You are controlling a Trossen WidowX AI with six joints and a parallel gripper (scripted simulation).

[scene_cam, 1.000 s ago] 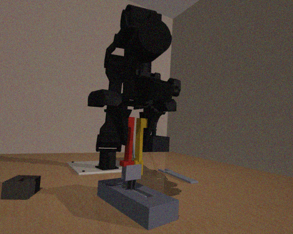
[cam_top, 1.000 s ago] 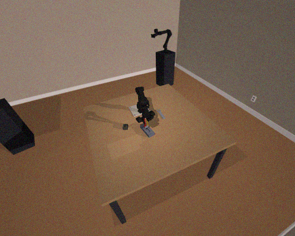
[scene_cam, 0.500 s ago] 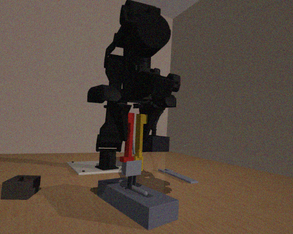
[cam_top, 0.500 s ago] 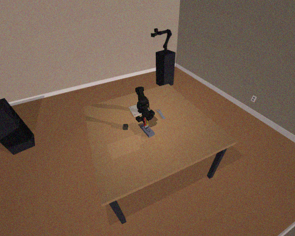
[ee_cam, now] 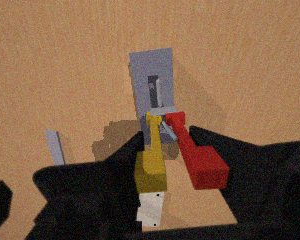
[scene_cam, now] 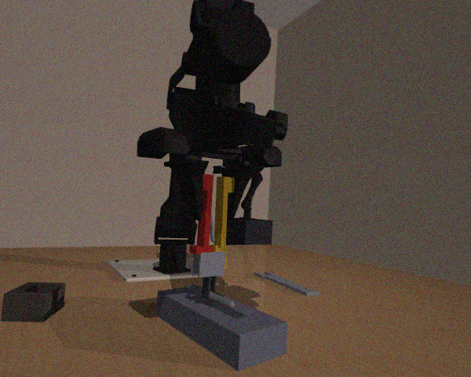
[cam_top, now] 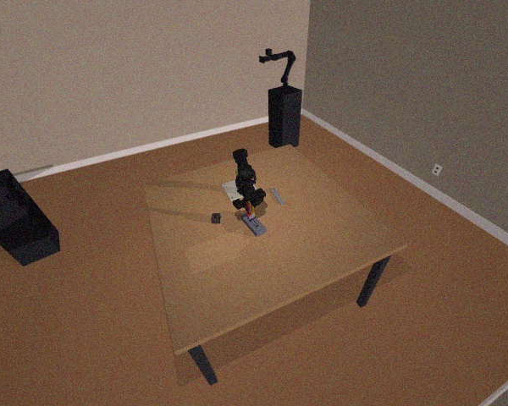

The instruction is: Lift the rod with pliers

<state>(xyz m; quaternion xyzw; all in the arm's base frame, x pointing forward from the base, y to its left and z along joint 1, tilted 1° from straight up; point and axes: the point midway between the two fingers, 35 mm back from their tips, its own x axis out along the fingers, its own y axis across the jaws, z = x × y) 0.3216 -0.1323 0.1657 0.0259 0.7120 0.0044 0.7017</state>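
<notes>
Right now my gripper tip is 90 mm above the thin rod. The rest, counted from my gripper tip: dark holster (180 mm behind, 160 mm to the right, 130 mm below); then yellow handle (10 mm to the left); then grey channel block (10 mm to the left, 120 mm below).
</notes>
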